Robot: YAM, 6 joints.
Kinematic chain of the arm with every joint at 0, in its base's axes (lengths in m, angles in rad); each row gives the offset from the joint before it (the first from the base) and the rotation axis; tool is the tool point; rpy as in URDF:
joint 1: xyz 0 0 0.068 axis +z
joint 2: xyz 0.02 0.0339 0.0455 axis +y
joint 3: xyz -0.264 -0.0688 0 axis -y
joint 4: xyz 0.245 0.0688 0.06 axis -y
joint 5: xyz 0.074 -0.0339 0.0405 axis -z
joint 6: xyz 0.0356 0 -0.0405 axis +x
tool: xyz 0 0 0 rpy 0 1.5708 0
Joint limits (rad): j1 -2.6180..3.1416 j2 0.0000..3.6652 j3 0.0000..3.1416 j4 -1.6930..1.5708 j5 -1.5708..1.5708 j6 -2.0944..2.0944
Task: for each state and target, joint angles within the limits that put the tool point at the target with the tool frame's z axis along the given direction. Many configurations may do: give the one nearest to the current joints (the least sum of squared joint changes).
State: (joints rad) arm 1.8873 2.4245 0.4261 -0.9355 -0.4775 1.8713
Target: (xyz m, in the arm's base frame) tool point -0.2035 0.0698 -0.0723 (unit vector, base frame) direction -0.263 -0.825 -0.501
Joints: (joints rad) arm 2.6694 2.5120 0.7195 -0.0528 -1.0236 1.8713
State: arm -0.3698 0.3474 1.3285 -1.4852 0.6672 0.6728
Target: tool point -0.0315 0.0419 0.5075 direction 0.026 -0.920 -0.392
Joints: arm -1.1610 0.7881 2.0492 -1.6913 0.3497 0.6728
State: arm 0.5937 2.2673 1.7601 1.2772 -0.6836 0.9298
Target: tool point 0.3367 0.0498 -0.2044 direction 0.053 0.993 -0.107
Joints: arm 0.0431 3.1671 1.3634 0.9630 -1.4267 0.9298
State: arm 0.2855 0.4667 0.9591 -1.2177 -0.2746 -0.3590
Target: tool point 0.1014 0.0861 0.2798 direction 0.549 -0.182 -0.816
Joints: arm 0.8468 0.9113 0.9031 -1.2909 0.5606 -0.3590
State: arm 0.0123 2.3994 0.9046 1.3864 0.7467 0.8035
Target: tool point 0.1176 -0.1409 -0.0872 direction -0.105 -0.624 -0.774
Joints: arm -0.7743 2.6840 0.3844 1.1655 0.5464 0.8035
